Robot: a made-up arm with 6 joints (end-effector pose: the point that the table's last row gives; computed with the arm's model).
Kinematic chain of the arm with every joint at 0, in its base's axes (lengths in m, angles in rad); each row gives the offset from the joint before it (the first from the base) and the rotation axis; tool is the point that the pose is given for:
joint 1: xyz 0 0 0.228 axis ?
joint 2: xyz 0 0 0 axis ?
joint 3: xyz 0 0 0.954 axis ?
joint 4: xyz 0 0 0 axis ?
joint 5: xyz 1.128 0 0 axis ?
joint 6: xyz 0 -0.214 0 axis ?
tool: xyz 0 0 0
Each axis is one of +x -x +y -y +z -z.
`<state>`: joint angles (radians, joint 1 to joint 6).
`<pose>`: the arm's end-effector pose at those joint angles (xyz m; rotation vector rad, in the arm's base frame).
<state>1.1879 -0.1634 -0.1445 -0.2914 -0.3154 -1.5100</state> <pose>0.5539 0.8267 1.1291 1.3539 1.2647 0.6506</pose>
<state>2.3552 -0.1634 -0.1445 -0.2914 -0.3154 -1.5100</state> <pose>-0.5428 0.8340 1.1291 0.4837 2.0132 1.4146</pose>
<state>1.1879 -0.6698 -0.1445 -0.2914 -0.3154 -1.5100</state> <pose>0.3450 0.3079 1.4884 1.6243 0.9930 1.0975</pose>
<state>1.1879 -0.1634 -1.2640 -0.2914 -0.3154 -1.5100</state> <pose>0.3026 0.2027 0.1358 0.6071 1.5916 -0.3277</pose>
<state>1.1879 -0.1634 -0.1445 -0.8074 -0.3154 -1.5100</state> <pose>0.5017 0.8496 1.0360 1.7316 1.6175 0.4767</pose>
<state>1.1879 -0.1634 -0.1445 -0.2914 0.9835 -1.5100</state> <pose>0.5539 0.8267 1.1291 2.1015 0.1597 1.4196</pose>
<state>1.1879 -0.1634 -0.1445 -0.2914 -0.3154 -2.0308</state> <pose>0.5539 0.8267 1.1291 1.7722 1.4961 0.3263</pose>
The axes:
joint 1: +z
joint 2: +y
joint 3: -y
joint 4: -x
joint 5: -y
joint 6: -x

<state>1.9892 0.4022 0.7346 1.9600 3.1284 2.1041</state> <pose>-0.6329 1.2235 1.6611 -2.5501 1.6346 0.5546</pose>
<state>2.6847 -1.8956 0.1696 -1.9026 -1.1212 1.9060</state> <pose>1.1011 -0.6190 1.0125 -1.9650 1.7070 -0.9449</pose>
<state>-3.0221 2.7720 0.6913 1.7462 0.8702 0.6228</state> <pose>0.0263 -0.0345 -1.7489 0.2099 0.4980 -0.9001</pose>
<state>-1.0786 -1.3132 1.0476 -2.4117 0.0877 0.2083</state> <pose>-0.6266 1.5060 1.3663 0.2550 -1.3150 1.4427</pose>
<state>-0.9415 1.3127 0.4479 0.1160 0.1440 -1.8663</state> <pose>0.8129 -1.4777 -0.3708 1.8807 -0.3017 -1.2784</pose>
